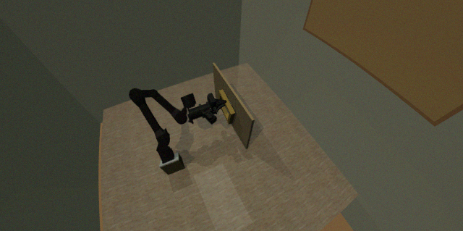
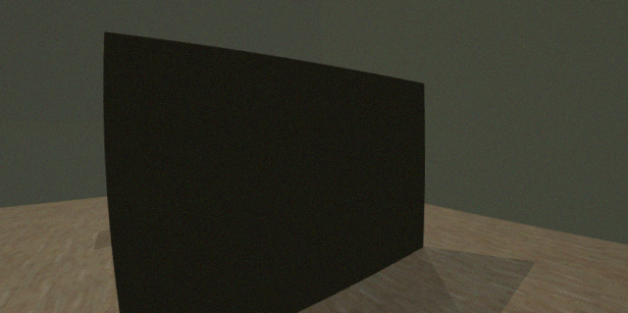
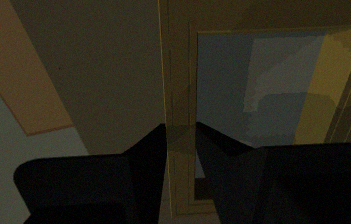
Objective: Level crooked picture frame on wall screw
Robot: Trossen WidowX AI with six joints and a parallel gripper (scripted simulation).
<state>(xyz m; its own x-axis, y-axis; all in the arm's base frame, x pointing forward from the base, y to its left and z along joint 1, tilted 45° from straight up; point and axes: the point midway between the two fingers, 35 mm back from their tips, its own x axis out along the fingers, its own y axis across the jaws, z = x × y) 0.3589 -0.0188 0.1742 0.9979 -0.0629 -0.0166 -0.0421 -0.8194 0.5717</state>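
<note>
Now: the yellow picture frame 10 mm ahead of my gripper tip, 10 mm to the left of it and 50 mm below it. Also, from my gripper tip: wall board 30 mm ahead, 20 mm to the left, 60 mm below.
</note>
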